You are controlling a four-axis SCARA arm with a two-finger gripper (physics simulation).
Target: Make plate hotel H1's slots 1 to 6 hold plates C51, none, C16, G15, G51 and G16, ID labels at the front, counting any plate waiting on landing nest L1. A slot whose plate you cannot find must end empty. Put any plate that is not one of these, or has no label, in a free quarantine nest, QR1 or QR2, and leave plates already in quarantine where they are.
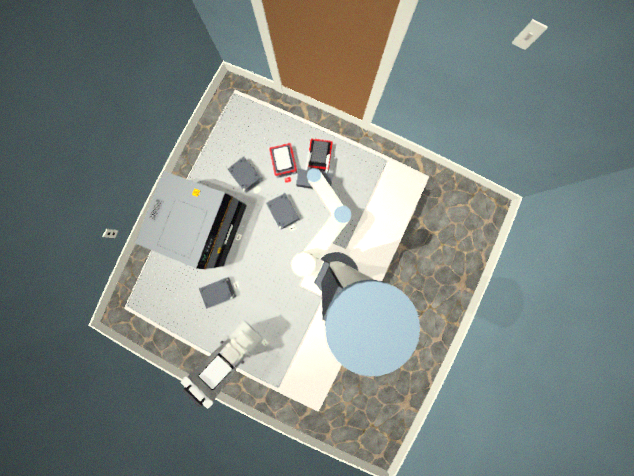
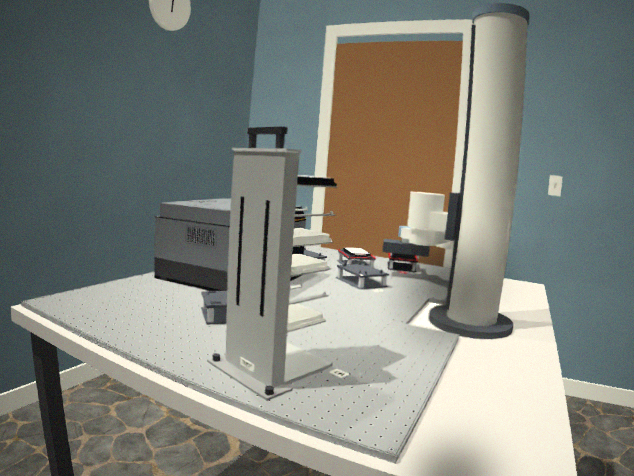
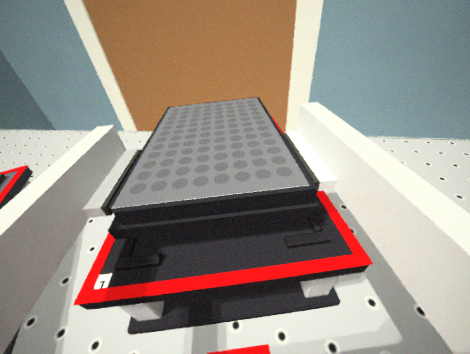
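My gripper [image 1: 320, 159] [image 2: 403, 259] [image 3: 210, 131] is shut on a black plate [image 1: 321, 151] [image 2: 402, 266] [image 3: 215, 145] with a grey well top. Its black front side shows no label. It is level, low over a red-rimmed quarantine nest [image 1: 331, 147] [image 3: 230, 281]; contact is unclear. The other red-rimmed nest [image 1: 293, 166] holds a white-topped plate [image 1: 282, 157] [image 2: 356, 251]. Hotel H1 [image 2: 258, 256] stands at the near side, with a black plate [image 2: 317, 180] at the top, light plates [image 2: 312, 237] [image 2: 309, 263] [image 2: 306, 316] lower, and bare shelves [image 2: 317, 214] [image 2: 308, 297] between. Their labels are not readable.
A grey instrument [image 1: 176, 220] [image 2: 192, 240] stands at the left. Dark nests [image 1: 244, 174] [image 1: 282, 210] [image 1: 217, 293] stand in front of and beside it; which is L1 is not readable. The arm's column [image 1: 372, 327] [image 2: 494, 169] stands at the right.
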